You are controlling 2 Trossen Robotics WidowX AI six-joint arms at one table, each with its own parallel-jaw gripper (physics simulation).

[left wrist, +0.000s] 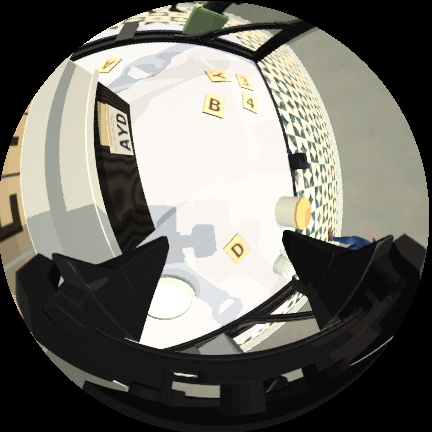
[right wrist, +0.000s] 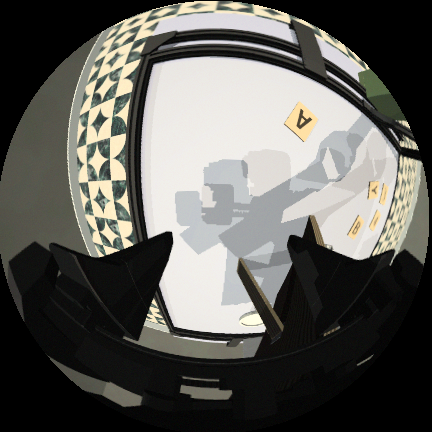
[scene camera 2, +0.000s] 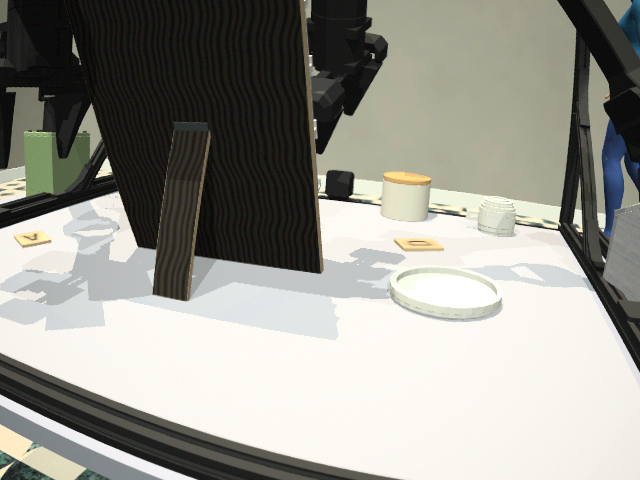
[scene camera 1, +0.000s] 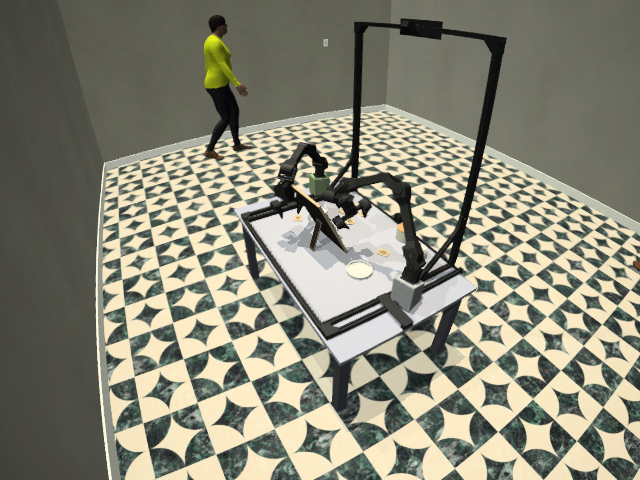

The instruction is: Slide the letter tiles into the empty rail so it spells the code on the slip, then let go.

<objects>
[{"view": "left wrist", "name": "my left gripper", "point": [226,239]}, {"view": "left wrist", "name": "lidded jar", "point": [294,211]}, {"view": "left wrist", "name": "white shallow dish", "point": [173,298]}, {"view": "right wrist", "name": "my right gripper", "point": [232,239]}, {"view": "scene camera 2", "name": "my left gripper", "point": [334,132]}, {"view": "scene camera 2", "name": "my right gripper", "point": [34,163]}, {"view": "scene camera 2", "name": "lidded jar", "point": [405,196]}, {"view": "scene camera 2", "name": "white shallow dish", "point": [442,291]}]
</objects>
